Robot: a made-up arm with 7 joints. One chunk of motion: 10 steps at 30 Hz.
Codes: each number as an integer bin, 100 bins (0 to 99) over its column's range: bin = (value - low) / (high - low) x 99, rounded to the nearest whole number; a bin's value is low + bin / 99 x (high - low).
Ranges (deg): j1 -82.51..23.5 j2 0..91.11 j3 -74.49..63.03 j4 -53.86..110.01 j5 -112.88..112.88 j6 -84.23..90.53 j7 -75.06..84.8
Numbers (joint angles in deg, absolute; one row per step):
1: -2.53 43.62 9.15 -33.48 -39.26 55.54 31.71
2: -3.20 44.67 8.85 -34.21 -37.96 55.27 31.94
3: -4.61 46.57 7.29 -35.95 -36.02 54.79 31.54
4: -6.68 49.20 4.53 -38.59 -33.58 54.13 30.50
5: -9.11 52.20 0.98 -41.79 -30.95 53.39 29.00
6: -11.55 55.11 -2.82 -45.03 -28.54 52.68 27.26
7: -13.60 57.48 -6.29 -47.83 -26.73 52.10 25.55
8: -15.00 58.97 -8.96 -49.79 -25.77 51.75 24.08
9: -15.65 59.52 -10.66 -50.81 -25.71 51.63 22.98
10: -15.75 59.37 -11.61 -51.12 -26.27 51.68 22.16
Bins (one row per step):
1: 75 47 60 12 32 79 66
2: 74 49 60 12 33 79 66
3: 73 51 59 11 34 79 66
4: 71 53 57 9 35 78 65
5: 69 57 54 7 36 78 64
6: 66 60 52 5 37 78 63
7: 64 62 49 4 38 77 62
8: 63 64 47 2 38 77 61
9: 62 65 46 2 38 77 61
10: 62 65 45 2 38 77 60

